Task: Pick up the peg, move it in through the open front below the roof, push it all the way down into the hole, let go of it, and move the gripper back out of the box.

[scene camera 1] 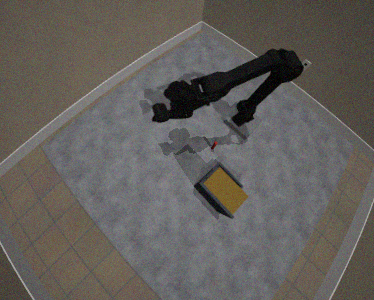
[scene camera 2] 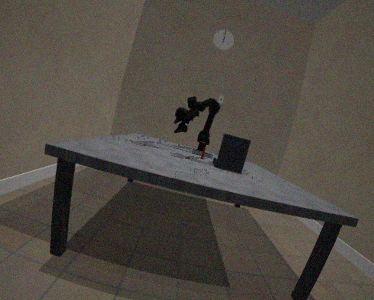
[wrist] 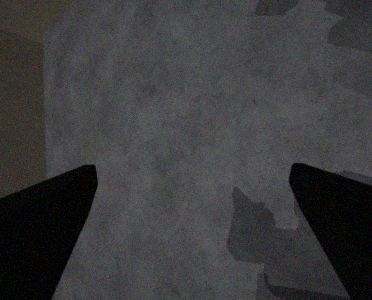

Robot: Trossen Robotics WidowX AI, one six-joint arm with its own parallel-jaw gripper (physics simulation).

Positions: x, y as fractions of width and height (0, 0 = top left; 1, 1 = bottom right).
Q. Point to a dark box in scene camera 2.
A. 0.62, 0.51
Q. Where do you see a dark box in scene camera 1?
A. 0.59, 0.62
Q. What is the gripper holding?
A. Nothing.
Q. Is the gripper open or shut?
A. Open.
